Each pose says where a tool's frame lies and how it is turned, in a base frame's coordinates. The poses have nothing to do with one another.
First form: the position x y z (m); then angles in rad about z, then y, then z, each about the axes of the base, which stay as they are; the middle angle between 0 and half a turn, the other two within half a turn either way.
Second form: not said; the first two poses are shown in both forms.
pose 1, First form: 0.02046, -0.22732, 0.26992, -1.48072, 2.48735, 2.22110
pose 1, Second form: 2.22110, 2.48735, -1.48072, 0.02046, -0.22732, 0.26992
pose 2, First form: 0.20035, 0.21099, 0.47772, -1.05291, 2.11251, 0.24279
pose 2, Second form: 0.24279, 2.11251, -1.05291, 0.20035, 0.21099, 0.47772
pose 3, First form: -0.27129, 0.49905, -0.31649, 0.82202, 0.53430, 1.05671
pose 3, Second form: 1.05671, 0.53430, 0.82202, -0.27129, 0.49905, -0.31649
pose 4, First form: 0.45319, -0.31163, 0.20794, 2.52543, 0.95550, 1.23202
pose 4, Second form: 1.23202, 0.95550, 2.52543, 0.45319, -0.31163, 0.20794
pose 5, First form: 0.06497, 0.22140, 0.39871, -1.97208, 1.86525, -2.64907
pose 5, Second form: -2.64907, 1.86525, -1.97208, 0.06497, 0.22140, 0.39871
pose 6, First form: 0.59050, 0.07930, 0.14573, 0.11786, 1.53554, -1.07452
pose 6, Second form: -1.07452, 1.53554, 0.11786, 0.59050, 0.07930, 0.14573
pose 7, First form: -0.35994, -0.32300, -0.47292, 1.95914, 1.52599, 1.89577
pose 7, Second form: 1.89577, 1.52599, 1.95914, -0.35994, -0.32300, -0.47292
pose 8, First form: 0.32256, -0.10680, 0.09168, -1.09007, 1.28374, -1.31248
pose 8, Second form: -1.31248, 1.28374, -1.09007, 0.32256, -0.10680, 0.09168
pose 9, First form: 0.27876, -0.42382, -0.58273, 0.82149, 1.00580, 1.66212
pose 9, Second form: 1.66212, 1.00580, 0.82149, 0.27876, -0.42382, -0.58273
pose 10, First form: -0.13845, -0.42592, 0.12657, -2.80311, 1.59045, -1.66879
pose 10, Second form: -1.66879, 1.59045, -2.80311, -0.13845, -0.42592, 0.12657
